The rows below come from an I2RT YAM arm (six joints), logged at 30 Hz.
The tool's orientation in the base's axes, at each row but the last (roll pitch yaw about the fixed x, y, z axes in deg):
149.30, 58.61, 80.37
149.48, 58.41, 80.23
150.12, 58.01, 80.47
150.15, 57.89, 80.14
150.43, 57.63, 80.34
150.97, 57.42, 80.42
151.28, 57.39, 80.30
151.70, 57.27, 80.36
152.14, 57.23, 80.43
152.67, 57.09, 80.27
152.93, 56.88, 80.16
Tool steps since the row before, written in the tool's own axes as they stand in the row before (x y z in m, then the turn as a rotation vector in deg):
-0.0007, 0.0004, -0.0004, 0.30, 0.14, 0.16
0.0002, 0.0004, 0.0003, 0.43, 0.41, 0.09
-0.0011, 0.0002, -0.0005, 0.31, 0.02, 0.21
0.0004, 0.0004, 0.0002, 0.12, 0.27, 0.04
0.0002, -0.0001, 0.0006, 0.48, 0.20, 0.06
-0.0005, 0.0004, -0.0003, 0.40, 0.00, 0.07
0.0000, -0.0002, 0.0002, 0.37, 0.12, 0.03
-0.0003, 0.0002, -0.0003, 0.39, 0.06, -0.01
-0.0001, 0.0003, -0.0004, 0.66, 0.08, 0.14
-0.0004, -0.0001, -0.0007, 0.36, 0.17, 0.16
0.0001, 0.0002, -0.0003, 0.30, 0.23, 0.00
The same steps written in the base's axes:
0.0002, 0.0001, 0.0009, 0.22, 0.06, -0.29
0.0005, 0.0000, -0.0002, 0.45, 0.26, -0.30
-0.0001, -0.0001, 0.0012, 0.12, 0.00, -0.35
0.0005, 0.0002, -0.0003, 0.28, 0.10, -0.05
0.0001, -0.0004, -0.0005, 0.25, 0.26, -0.38
0.0002, 0.0001, 0.0007, 0.06, 0.16, -0.37
-0.0001, -0.0002, -0.0001, 0.16, 0.20, -0.29
0.0001, 0.0001, 0.0004, 0.09, 0.23, -0.31
0.0001, 0.0003, 0.0004, 0.18, 0.26, -0.60
-0.0004, 0.0003, 0.0006, 0.25, 0.10, -0.34
0.0001, 0.0003, 0.0001, 0.24, 0.21, -0.19

